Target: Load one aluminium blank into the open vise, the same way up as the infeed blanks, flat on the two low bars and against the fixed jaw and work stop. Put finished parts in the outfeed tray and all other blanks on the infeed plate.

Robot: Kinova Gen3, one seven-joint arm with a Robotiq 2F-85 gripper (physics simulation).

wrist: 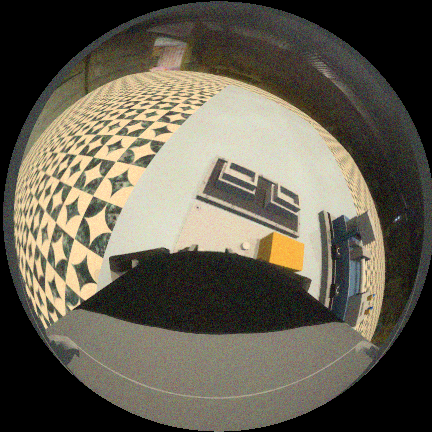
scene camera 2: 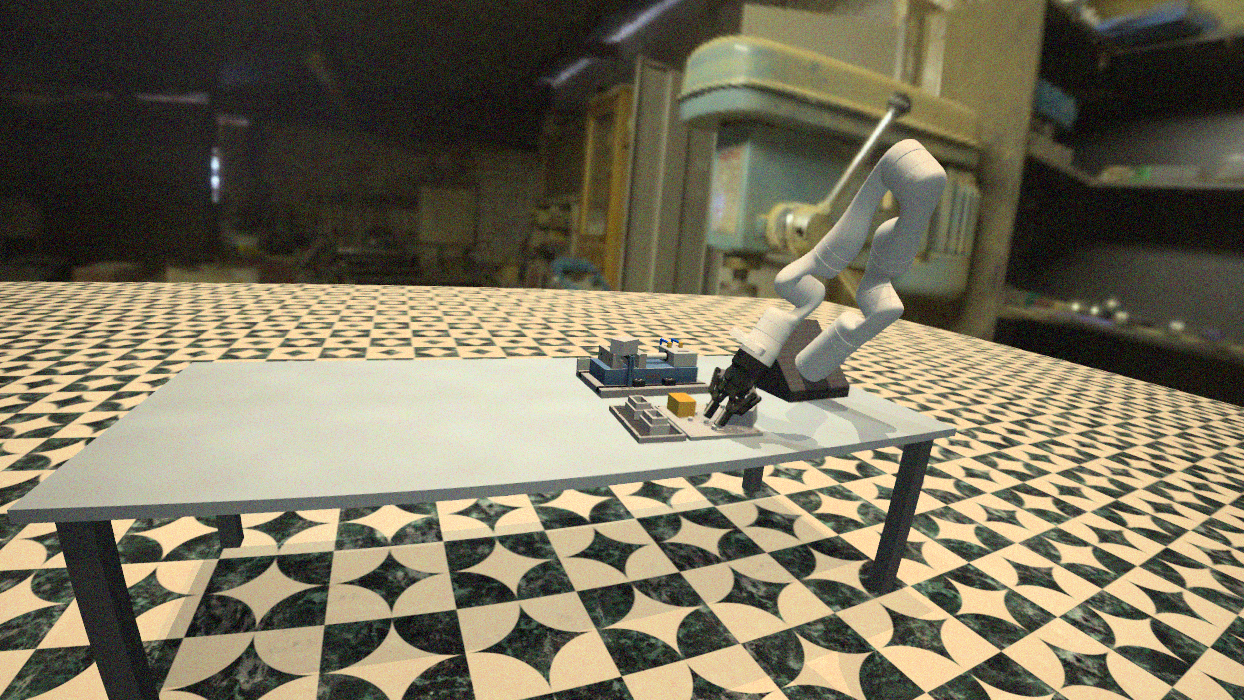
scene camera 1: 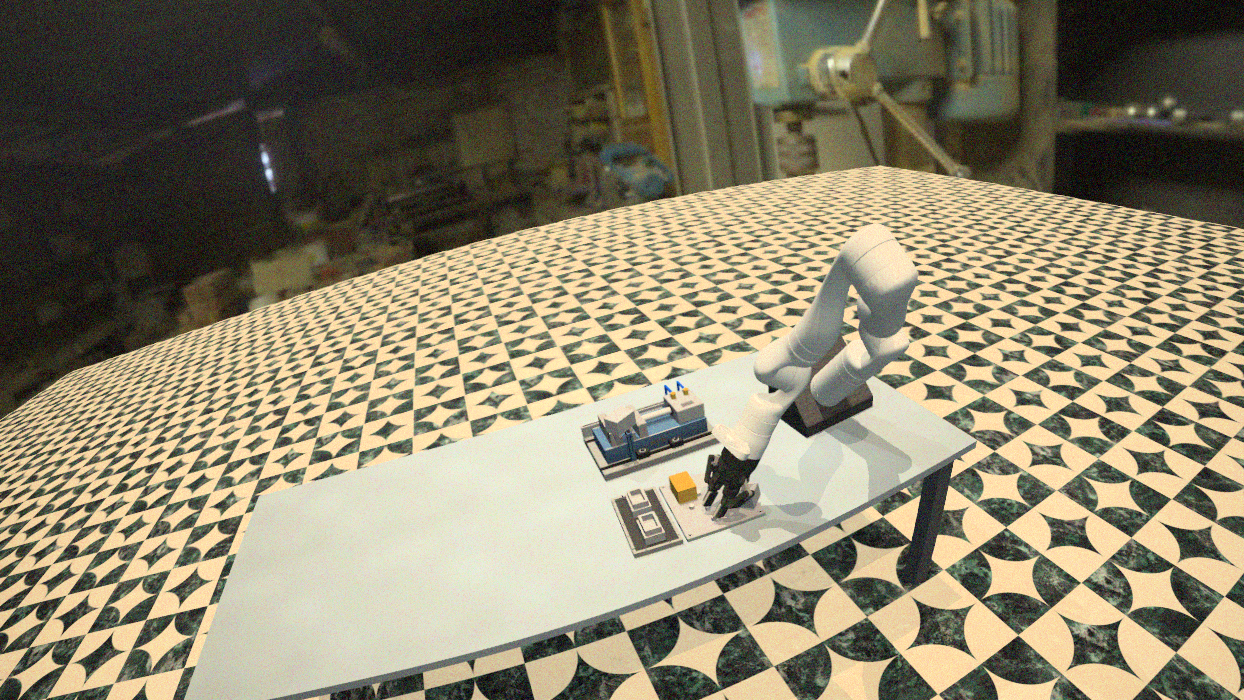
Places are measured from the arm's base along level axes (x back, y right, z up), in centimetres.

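Where they show: gripper, fingertip midpoint: (scene camera 2: pixel 711 421) (scene camera 1: pixel 711 511); arm's base at its link origin: (scene camera 2: pixel 808 367) (scene camera 1: pixel 826 389).
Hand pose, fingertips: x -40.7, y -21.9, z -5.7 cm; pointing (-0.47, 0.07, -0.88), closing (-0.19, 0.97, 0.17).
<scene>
Each offset is from my fingertips to the centre of the thing. "*": to the spot under its first point.
My gripper (scene camera 1: pixel 726 504) (scene camera 2: pixel 729 414) is down on the pale grey infeed plate @[dx +1.7, dy +5.2, dz -1.7 cm] (scene camera 1: pixel 699 525) (scene camera 2: pixel 701 429) (wrist: pixel 209 227), its fingers part open with nothing between them. A pale grey block shows partly at the fingers in the scene views; the wrist view hides it behind the gripper's black body. An orange block @[dx -2.8, dy +9.6, dz +0.5 cm] (scene camera 1: pixel 682 485) (scene camera 2: pixel 681 403) (wrist: pixel 280 250) stands on the plate's far corner, just left of the gripper. The blue vise @[dx -3.1, dy +33.4, dz +2.9 cm] (scene camera 1: pixel 647 428) (scene camera 2: pixel 643 367) (wrist: pixel 346 261) sits behind the plate. The dark outfeed tray (scene camera 1: pixel 665 540) (scene camera 2: pixel 622 414) (wrist: pixel 209 189) lies left of the plate and holds two pale parts.
The arm's base (scene camera 1: pixel 826 409) (scene camera 2: pixel 812 378) stands at the table's right end, behind the plate. The table's front edge (scene camera 1: pixel 712 578) runs close to the plate and tray. Small blue and yellow markers @[* dx +7.3, dy +40.5, dz +7.5 cm] (scene camera 1: pixel 674 386) stand on the vise's far end.
</scene>
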